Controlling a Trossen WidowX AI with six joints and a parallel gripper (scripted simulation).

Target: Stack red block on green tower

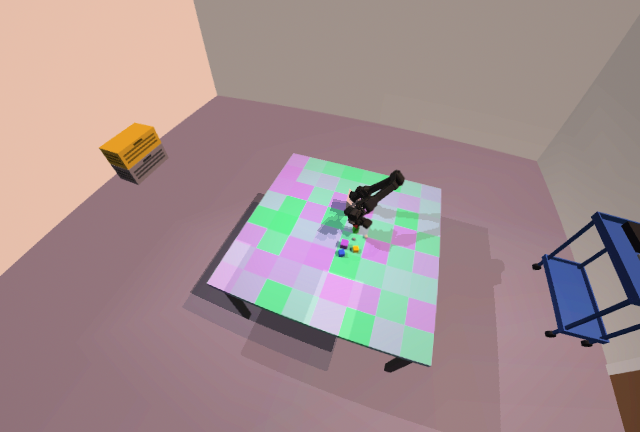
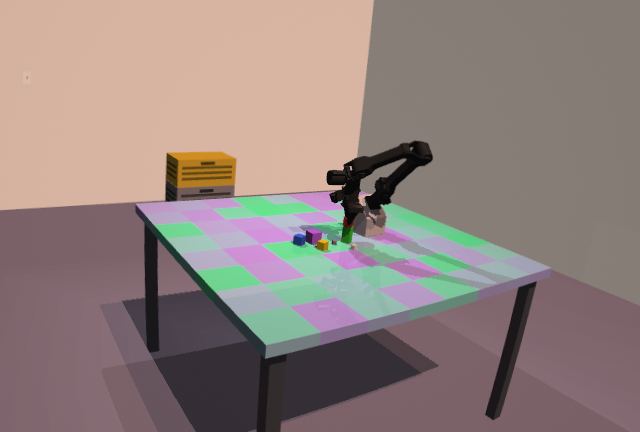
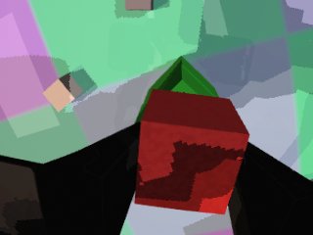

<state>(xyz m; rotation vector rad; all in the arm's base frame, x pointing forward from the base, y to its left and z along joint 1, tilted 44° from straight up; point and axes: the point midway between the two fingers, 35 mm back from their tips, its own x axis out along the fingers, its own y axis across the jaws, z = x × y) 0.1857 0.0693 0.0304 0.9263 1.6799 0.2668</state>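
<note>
My gripper tip is now 1 cm below the red block. The rest, counted from my gripper tip: purple block: 13 cm ahead, 4 cm to the right, 5 cm below; then blue block: 20 cm ahead, 5 cm to the right, 6 cm below.
</note>
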